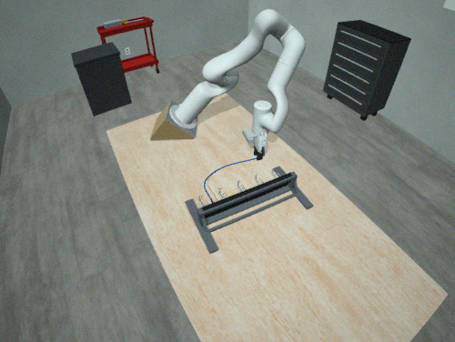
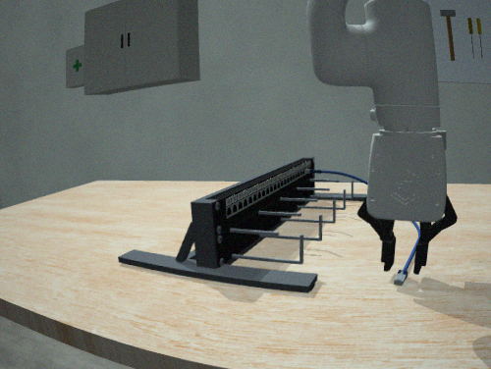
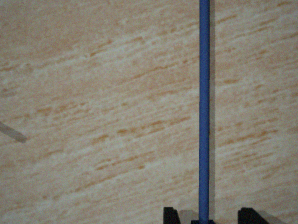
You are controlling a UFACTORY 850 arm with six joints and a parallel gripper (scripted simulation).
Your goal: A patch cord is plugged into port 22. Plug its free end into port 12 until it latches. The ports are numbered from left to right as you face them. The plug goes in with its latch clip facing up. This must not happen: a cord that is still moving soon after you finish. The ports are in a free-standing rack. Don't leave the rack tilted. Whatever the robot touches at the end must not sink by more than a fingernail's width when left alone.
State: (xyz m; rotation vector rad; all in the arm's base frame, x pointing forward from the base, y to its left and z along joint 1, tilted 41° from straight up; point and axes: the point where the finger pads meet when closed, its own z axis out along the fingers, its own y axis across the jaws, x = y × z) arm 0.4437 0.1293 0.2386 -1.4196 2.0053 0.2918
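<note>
The plug is 30 mm below my hand and 20 mm to the left of it.
</note>
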